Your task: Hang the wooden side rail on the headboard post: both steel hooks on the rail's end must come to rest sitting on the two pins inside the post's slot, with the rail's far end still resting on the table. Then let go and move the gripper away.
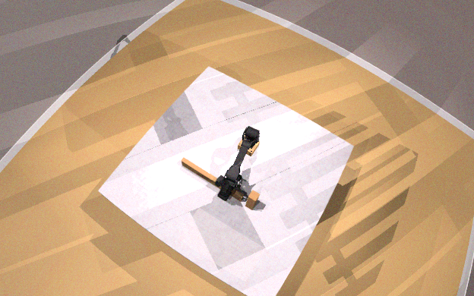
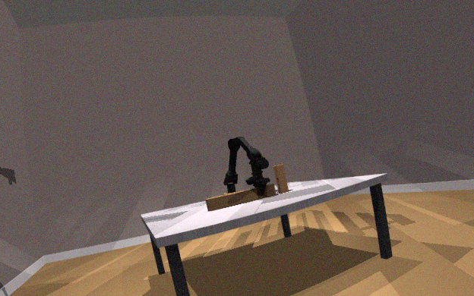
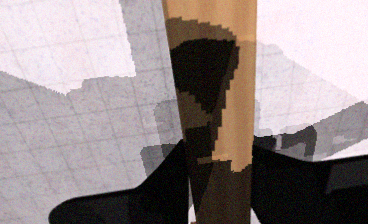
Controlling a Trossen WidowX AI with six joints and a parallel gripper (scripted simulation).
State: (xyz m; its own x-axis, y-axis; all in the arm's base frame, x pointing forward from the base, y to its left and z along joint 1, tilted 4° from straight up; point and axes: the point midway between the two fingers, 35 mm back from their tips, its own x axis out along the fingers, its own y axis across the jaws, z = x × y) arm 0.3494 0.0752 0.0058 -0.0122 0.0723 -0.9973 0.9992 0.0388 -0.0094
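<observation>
The headboard post is 10 mm behind my gripper tip, 150 mm to the left of it and 60 mm above it.
</observation>
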